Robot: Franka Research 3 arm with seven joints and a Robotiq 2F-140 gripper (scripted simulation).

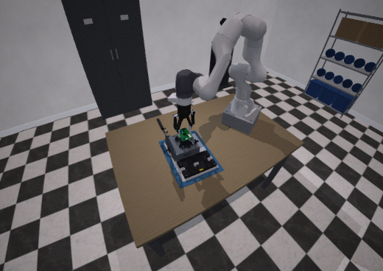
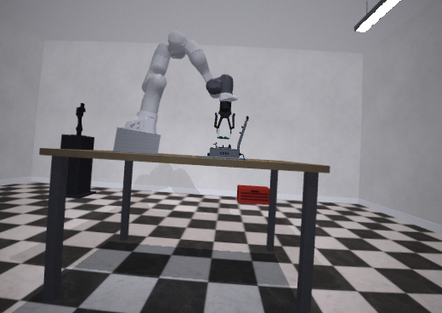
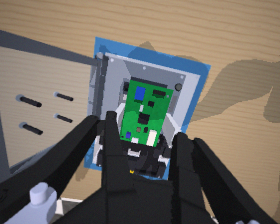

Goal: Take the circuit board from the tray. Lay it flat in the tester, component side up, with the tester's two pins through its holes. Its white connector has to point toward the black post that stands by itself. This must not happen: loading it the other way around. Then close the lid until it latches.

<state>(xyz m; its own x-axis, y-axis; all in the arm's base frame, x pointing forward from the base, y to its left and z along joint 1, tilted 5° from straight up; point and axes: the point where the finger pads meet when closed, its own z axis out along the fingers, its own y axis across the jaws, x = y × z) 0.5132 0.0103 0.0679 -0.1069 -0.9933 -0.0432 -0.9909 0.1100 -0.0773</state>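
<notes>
The green circuit board lies 20 mm below my hand. Also, from my hand: tester lid (120 mm ahead, 10 mm to the right, 30 mm above).
</notes>
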